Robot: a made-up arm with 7 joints.
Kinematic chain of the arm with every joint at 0, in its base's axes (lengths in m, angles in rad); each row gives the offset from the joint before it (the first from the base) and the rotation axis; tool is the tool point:
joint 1: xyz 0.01 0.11 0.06 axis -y
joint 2: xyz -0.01 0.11 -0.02 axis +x
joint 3: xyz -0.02 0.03 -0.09 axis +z
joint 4: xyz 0 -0.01 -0.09 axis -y
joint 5: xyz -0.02 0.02 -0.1 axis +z
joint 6: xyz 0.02 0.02 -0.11 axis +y
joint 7: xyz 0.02 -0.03 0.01 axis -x
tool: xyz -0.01 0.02 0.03
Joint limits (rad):
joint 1: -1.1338..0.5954
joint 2: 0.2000..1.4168
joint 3: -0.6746..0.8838
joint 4: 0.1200..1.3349
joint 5: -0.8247..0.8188
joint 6: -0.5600..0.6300
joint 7: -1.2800..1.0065
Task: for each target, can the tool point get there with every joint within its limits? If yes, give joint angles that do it. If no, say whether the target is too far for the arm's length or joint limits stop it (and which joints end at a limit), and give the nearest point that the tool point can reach.
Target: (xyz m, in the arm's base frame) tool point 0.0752 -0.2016 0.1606
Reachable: no: joint limits stop it (at a limit: joint 1, joint 2, joint 3, joint 4, joint 6, joint 7) | nearest point 0.2242 0.1567 -0.0719 | short by 0.452 m
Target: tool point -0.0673 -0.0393 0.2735
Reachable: no: joint limits stop it (at a limit: joint 1, joint 2, joint 3, joint 4, joint 6) | nearest point -0.1728 0.1533 -0.1230 | short by 0.453 m
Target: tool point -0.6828 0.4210 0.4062
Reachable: no: too far | nearest point -0.3634 0.3777 -0.0429 | short by 0.553 m
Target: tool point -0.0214 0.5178 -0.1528
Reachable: yes | joints -0.1653 0.7894 0.5148 0.2764 -0.4631 -0.4260 0.2995
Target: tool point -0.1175 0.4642 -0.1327
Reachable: yes | joints -0.8704 0.8050 -0.1926 0.6332 -0.0524 -0.3199 -0.2183
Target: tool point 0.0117 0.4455 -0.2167
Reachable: yes | joints -0.1995 0.5465 0.3349 0.3657 0.1288 0.4965 -0.7147
